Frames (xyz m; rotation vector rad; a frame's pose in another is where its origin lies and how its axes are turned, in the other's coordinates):
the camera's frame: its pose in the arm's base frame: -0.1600 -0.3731 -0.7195 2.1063 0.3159 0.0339
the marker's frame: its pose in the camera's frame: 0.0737 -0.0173 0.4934 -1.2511 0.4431 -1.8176
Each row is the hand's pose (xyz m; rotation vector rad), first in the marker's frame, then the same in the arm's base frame.
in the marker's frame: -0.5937 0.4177 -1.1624 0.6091 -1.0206 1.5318
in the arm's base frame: -0.9196 -0.0133 -0.2886 1.3579 0.2286 0.2722
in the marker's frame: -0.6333 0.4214 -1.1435 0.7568 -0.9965 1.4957
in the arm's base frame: -0.8926 -0.0098 -0.2539 1.4266 0.2212 0.1490
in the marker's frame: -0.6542 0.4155 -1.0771 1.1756 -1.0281 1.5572
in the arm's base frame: -0.8261 -0.0289 -0.2442 1.6767 0.0038 -0.0874
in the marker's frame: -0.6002 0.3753 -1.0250 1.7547 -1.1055 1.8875
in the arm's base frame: -0.7959 -0.0861 -0.2996 2.0896 -0.5324 -0.2171
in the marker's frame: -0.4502 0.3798 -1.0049 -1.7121 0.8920 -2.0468
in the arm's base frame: -0.8064 -0.1033 -0.4496 2.4535 -1.1752 0.0089
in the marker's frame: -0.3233 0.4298 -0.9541 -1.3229 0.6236 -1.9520
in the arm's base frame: -0.7733 -0.0813 -0.5896 2.6053 -1.5392 0.3654
